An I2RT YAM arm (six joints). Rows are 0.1 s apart.
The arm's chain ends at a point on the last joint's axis. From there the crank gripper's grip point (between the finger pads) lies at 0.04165 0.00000 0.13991 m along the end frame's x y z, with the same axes.
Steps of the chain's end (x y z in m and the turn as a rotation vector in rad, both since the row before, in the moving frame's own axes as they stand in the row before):
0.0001 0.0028 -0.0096 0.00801 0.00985 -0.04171
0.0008 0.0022 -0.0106 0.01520 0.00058 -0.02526
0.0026 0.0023 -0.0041 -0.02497 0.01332 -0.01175
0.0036 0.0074 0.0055 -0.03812 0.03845 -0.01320
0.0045 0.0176 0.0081 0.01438 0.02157 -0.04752
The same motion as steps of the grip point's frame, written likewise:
0.0014 -0.0001 -0.0100 0.00801 0.00985 -0.04171
0.0008 -0.0010 -0.0106 0.01520 0.00058 -0.02526
0.0045 0.0053 -0.0047 -0.02497 0.01332 -0.01175
0.0090 0.0121 0.0037 -0.03812 0.03845 -0.01320
0.0074 0.0135 0.0071 0.01438 0.02157 -0.04752

